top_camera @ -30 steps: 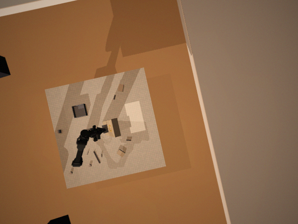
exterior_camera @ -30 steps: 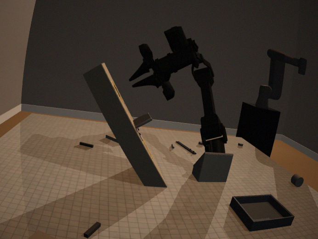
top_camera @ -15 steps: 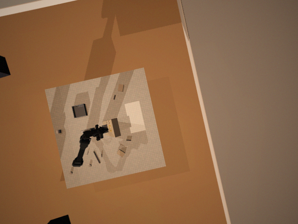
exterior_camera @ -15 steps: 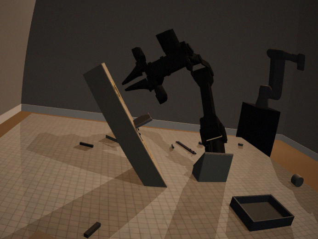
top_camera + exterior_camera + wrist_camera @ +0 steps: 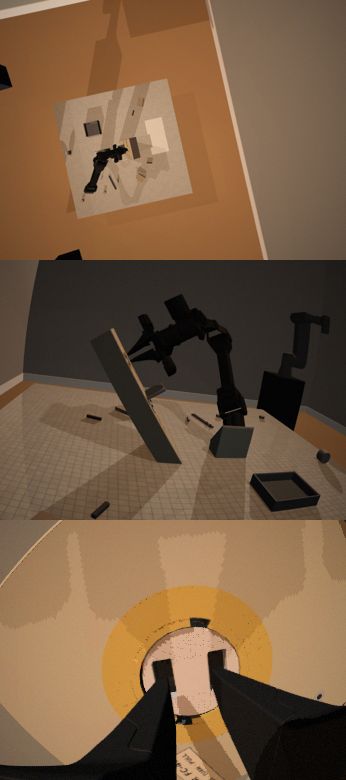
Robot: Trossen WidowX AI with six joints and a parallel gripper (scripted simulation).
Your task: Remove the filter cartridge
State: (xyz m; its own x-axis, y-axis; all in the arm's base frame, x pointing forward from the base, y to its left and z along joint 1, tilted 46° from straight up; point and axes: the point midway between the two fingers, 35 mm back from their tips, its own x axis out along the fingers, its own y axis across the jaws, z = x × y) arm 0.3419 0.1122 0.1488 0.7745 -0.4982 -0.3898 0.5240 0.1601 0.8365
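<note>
Right now my gripper tip is 2 cm short of the round filter cartridge and 1 cm above it. Round my gripper tip: service panel: 9 cm below, 3 cm behind; dark bracket: 10 cm below, 8 cm behind, 1 cm to the left; dark square tray: 40 cm behind, 32 cm to the left, 25 cm below.
</note>
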